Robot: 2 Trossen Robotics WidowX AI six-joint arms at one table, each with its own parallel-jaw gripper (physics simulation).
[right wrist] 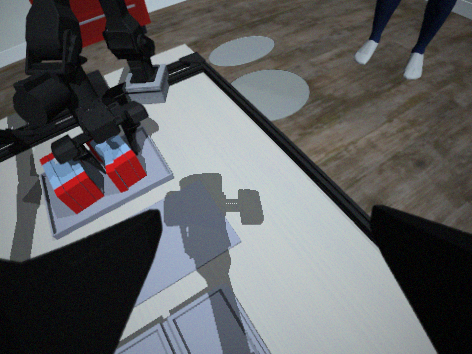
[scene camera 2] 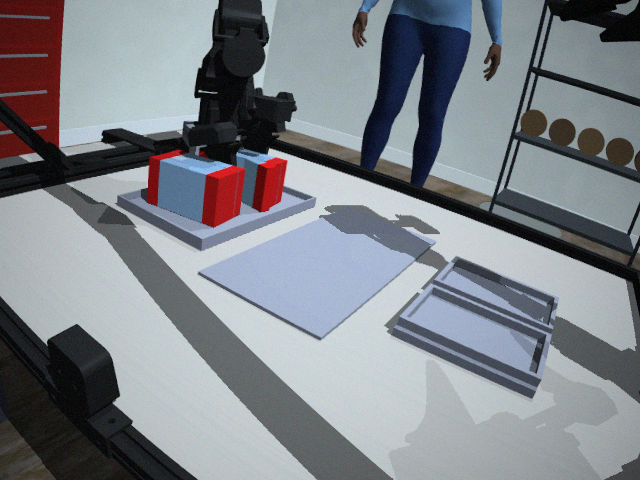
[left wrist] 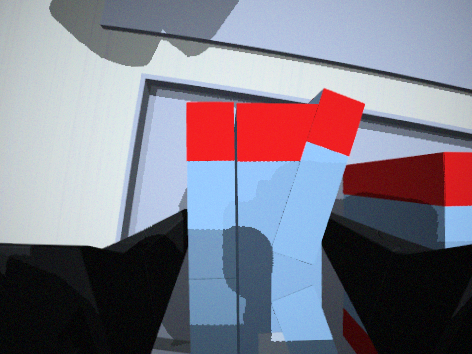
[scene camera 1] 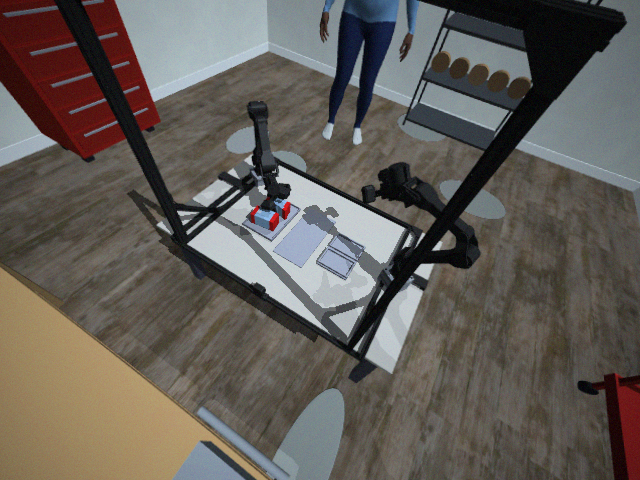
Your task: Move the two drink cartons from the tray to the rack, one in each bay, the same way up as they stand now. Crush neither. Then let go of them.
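Where they show: left gripper, fingertip midpoint: [scene camera 2: 247,185] [left wrist: 253,216] [scene camera 1: 279,209]; right gripper, fingertip midpoint: [right wrist: 265,218] [scene camera 2: 581,28]; left arm's base, origin of the base link: [right wrist: 144,75].
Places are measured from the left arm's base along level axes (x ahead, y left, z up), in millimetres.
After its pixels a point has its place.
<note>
Two light-blue cartons with red ends stand apart in the grey tray [scene camera 1: 256,230] @(x 354, y -154, z -40 mm) [scene camera 2: 200,241] @(x 433, y -109, z -43 mm) [right wrist: 115,205] @(x 366, y 0, z -46 mm). My left gripper [scene camera 1: 279,201] @(x 275, y -2, z -29 mm) [scene camera 2: 245,149] [left wrist: 253,216] @(x 275, y -2, z -29 mm) [right wrist: 121,163] @(x 275, y -2, z -29 mm) is open, its fingers down on either side of the far carton [scene camera 1: 285,209] @(x 326, y 8, z 19 mm) [scene camera 2: 270,186] @(x 331, y 13, z -10 mm) [left wrist: 212,132] @(x 291, y 37, z 19 mm) [right wrist: 126,172] @(x 314, y 26, z -8 mm); a strip on that carton's top slants in the left wrist view. The near carton [scene camera 1: 265,219] @(x 349, y -104, z 16 mm) [scene camera 2: 180,188] @(x 337, y -119, z -12 mm) [left wrist: 395,180] @(x 334, y -39, z -4 mm) [right wrist: 80,192] @(x 360, y -54, z -4 mm) stands beside it. The grey two-bay rack [scene camera 1: 342,253] @(x 634, y 176, z -44 mm) [scene camera 2: 465,360] @(x 699, y 80, z -47 mm) [right wrist: 172,336] @(x 594, y 145, z -45 mm) is empty. My right gripper [scene camera 1: 385,195] [right wrist: 265,218] @(x 571, y 273, z 297 mm) is open, high over the table's back right.
A flat grey-blue plate [scene camera 1: 302,245] [scene camera 2: 315,279] [left wrist: 350,35] lies between the tray and the rack. A black frame with uprights surrounds the white table. A black block [scene camera 2: 82,366] @(x 684, y -248, z -3 mm) sits on the front rail. A person [scene camera 1: 364,56] stands behind the table.
</note>
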